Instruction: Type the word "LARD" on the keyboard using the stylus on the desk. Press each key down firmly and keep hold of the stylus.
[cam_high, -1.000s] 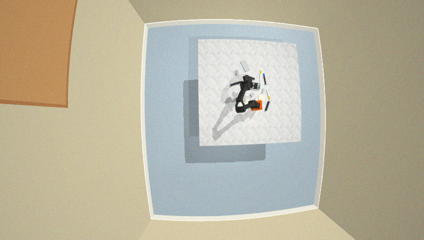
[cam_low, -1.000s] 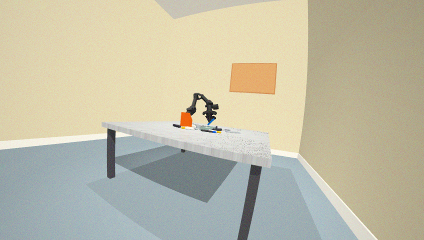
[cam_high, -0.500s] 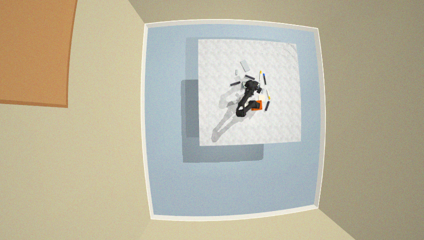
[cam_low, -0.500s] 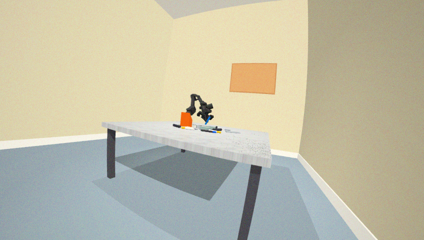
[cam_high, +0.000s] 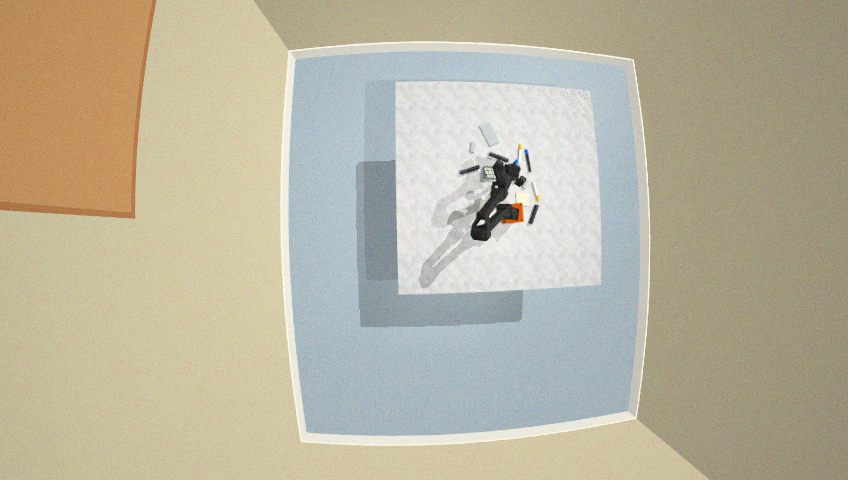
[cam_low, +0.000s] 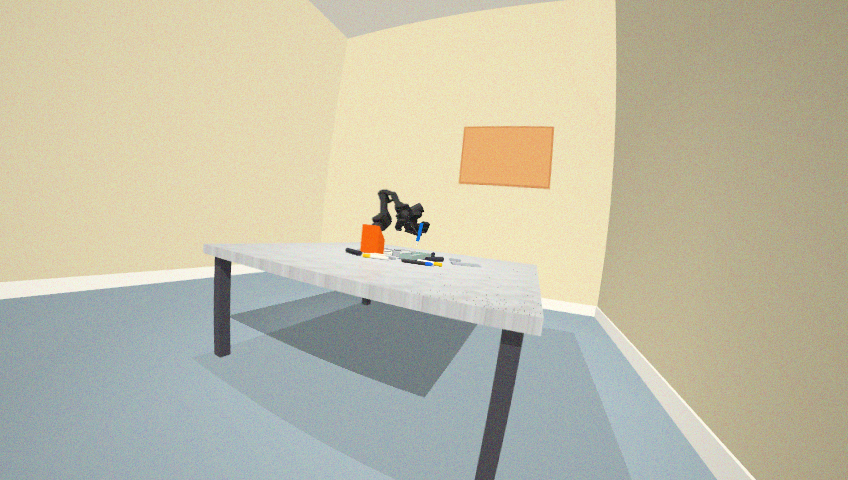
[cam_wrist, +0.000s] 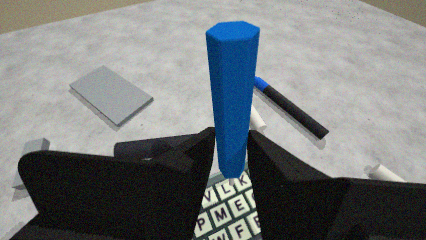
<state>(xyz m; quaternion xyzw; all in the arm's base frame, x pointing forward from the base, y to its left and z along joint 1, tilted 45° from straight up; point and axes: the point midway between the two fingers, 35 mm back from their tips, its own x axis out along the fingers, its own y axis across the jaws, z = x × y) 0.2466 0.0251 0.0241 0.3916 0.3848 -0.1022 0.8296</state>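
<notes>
The grey block lies 130 mm to the right of my gripper tip, 120 mm below it and 70 mm behind it. Also, from my gripper tip: blue-capped marker: 130 mm to the right, 110 mm below, 100 mm ahead; cream block: 160 mm behind, 120 mm below, 110 mm to the right; blue stylus: 20 mm below, 10 mm behind.
</notes>
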